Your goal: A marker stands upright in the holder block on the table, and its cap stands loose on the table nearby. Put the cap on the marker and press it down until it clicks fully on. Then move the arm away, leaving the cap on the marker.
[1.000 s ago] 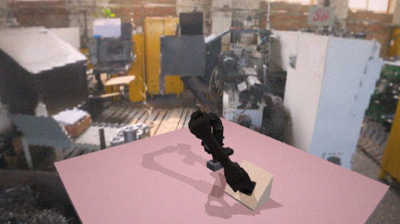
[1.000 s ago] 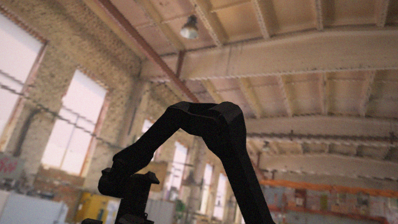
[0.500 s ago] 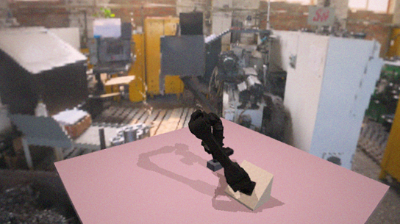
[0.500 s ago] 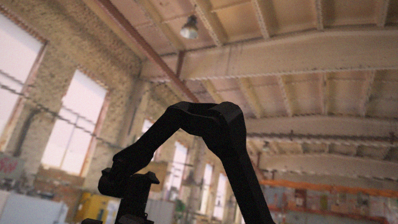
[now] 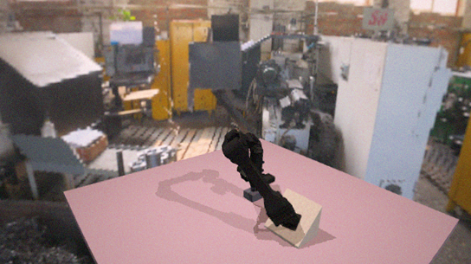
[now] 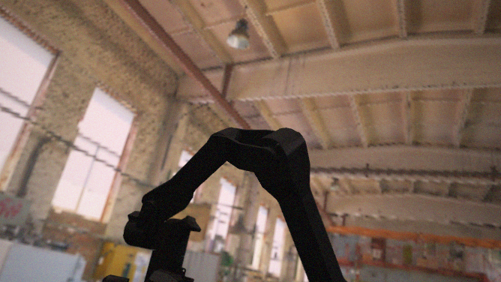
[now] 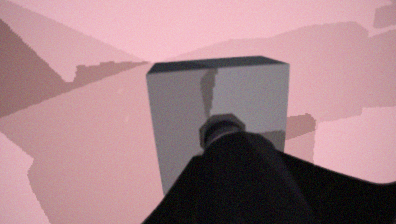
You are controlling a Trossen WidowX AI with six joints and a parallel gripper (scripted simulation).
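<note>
Now: the holder block 1 cm to the left of my gripper tip and 2 cm below it. Also, from my gripper tip: cap: 1 cm to the left, 5 cm above.
</note>
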